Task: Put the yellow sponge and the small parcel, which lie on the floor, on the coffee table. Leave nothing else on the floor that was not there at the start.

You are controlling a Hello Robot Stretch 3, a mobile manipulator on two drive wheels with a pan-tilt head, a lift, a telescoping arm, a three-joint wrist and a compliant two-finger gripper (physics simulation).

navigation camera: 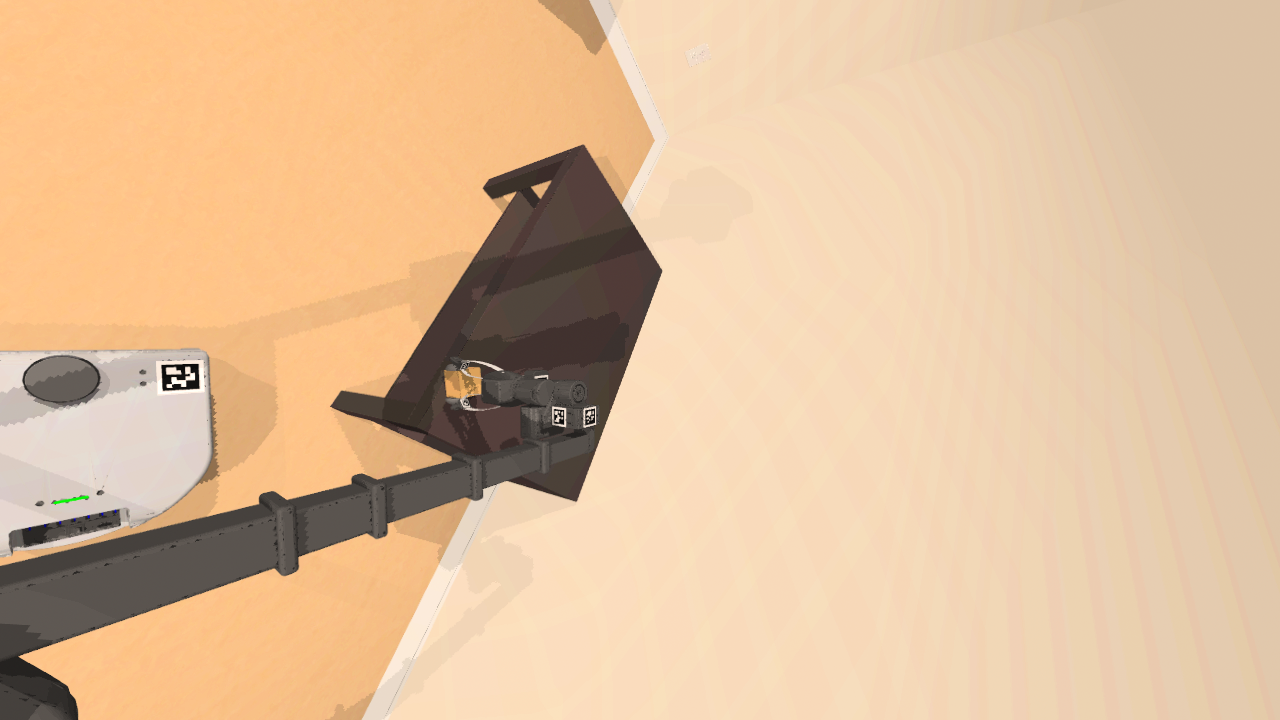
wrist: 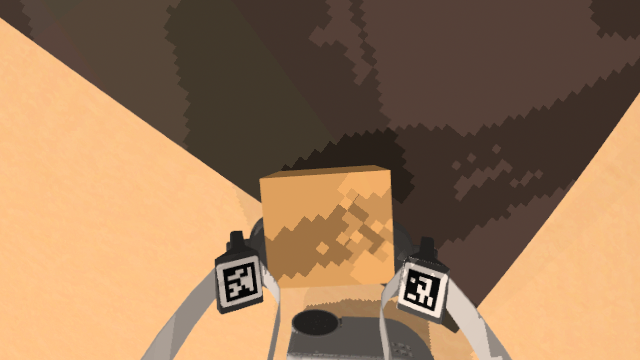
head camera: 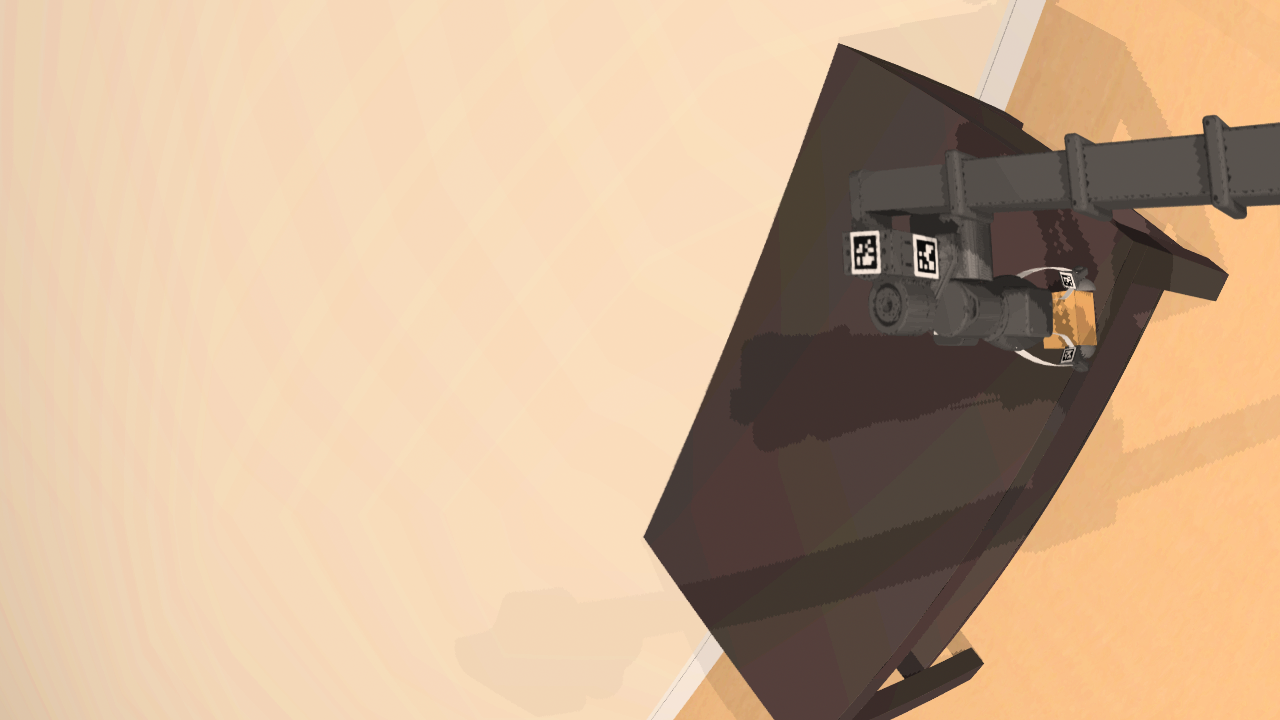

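Pixels of known places: gripper, fingertip midpoint: point(navigation camera: 450, 383) point(wrist: 331, 241) point(head camera: 1087, 319); robot's base, origin of the base link: point(navigation camera: 64, 376).
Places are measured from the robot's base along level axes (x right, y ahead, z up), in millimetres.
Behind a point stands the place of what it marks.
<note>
The small parcel point(head camera: 1074, 317) @[x 475, y -22, z 505 mm] point(navigation camera: 463, 383) @[x 480, y -20, z 505 mm] point(wrist: 327, 225) @[x 500, y -20, z 505 mm] is an orange-brown box between the two fingertips. My gripper point(head camera: 1082, 318) @[x 479, y -22, z 462 mm] point(navigation camera: 452, 383) @[x 479, y -22, z 462 mm] point(wrist: 331, 241) @[x 479, y -22, z 462 mm] is shut on it, one fingertip on each side. The dark brown coffee table point(head camera: 850, 501) @[x 873, y 215, z 451 mm] point(navigation camera: 572, 295) @[x 858, y 198, z 451 mm] point(wrist: 450, 75) @[x 577, y -89, z 451 mm] stands by the wall. The parcel shows against the table top, near its long edge on the robot's side. A dark shadow lies on the top beside it in the wrist view. The gap between parcel and table top is hard to tell. The yellow sponge does not show in these views.
My telescoping arm point(head camera: 1145, 170) @[x 242, y -102, z 816 mm] point(navigation camera: 331, 519) @[x 147, y -99, z 818 mm] reaches across one end of the table. My white base point(navigation camera: 107, 438) @[x 41, y -98, z 160 mm] stands on the orange floor point(navigation camera: 268, 134) @[x 301, y 552, z 1 mm] on the table's near side. A pale wall point(head camera: 313, 313) @[x 1162, y -23, z 1071 mm] point(navigation camera: 895, 358) @[x 1196, y 26, z 1231 mm] rises behind the table. Table feet point(head camera: 930, 685) @[x 890, y 598, z 164 mm] point(navigation camera: 366, 404) @[x 428, y -85, z 188 mm] stick out at both ends.
</note>
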